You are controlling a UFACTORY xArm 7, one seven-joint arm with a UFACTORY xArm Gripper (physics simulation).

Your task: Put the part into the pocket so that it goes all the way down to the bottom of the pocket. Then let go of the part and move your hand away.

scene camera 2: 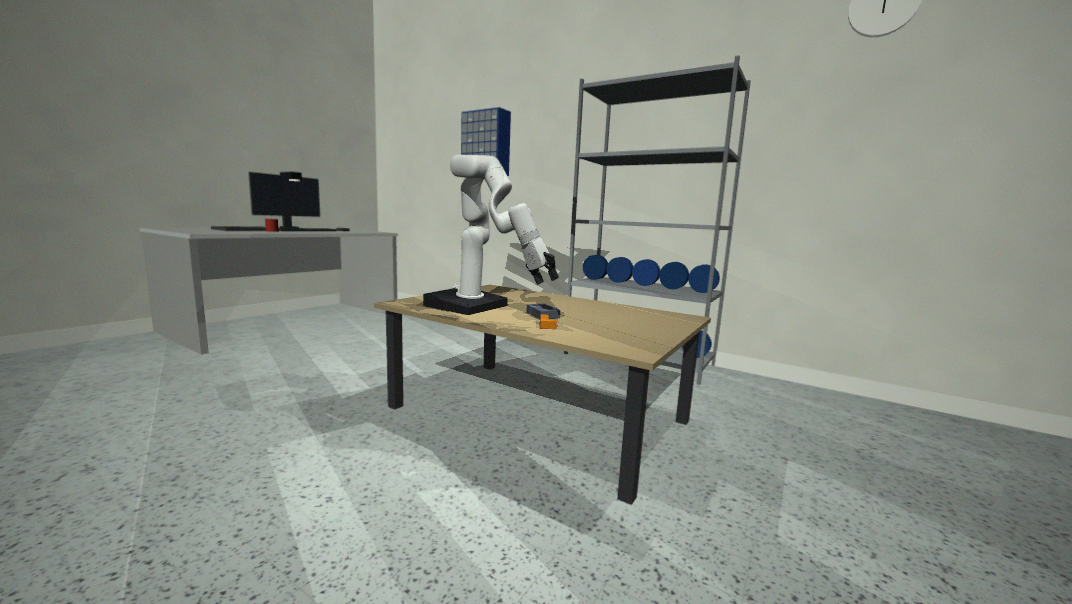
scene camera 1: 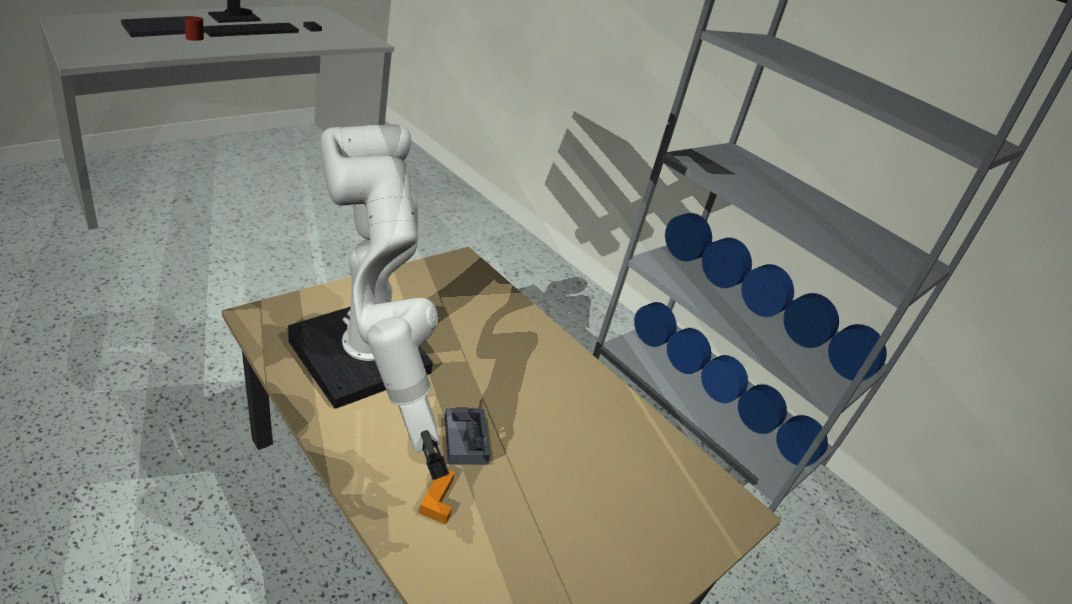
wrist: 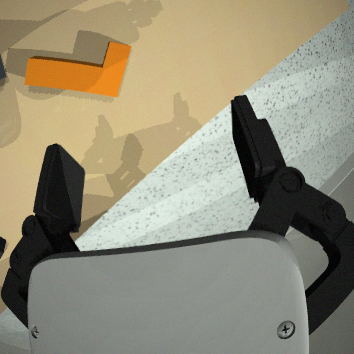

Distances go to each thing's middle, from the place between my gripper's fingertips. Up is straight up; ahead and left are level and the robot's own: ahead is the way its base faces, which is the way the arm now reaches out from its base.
Right now the orange L-shaped block (scene camera 1: pixel 431 506) is 160 mm below my hand, 50 mm to the left of it and 10 mm behind it. The rest, counted from my hand: dark grey pocket (scene camera 1: pixel 467 443) (210 mm to the left, 160 mm below, 100 mm behind).
